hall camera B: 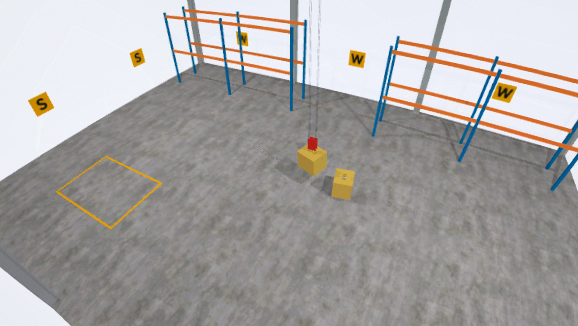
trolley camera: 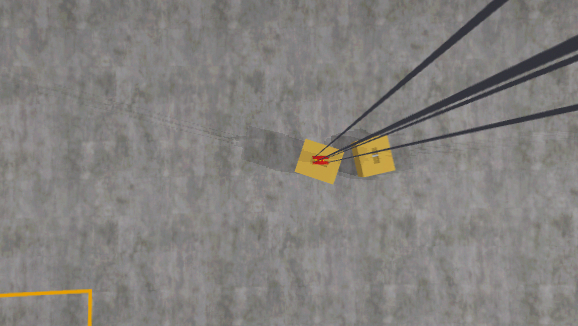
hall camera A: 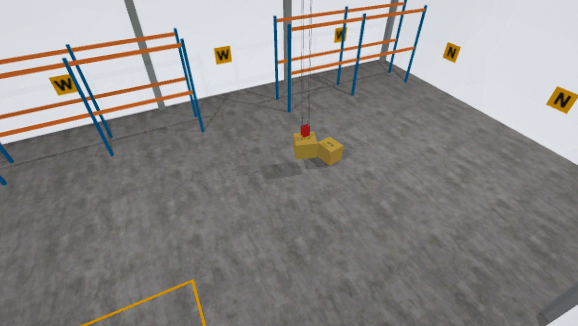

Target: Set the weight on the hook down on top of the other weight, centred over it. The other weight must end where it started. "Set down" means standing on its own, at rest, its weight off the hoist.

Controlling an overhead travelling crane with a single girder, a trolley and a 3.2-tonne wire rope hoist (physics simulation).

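Note:
The red hook block hangs on its ropes and holds a yellow box-shaped weight. This weight hangs level above the floor, its shadow apart from it. The other yellow weight stands upright on the floor. In the trolley view it is right of the hung weight, with a narrow gap between them, and the two are turned differently. In hall camera A the hung weight is at its left; in hall camera B it is up and to the left.
Blue and orange racks stand along the W wall, one rack behind the weights and others to the sides. A yellow outlined rectangle is marked on the floor, away from both weights.

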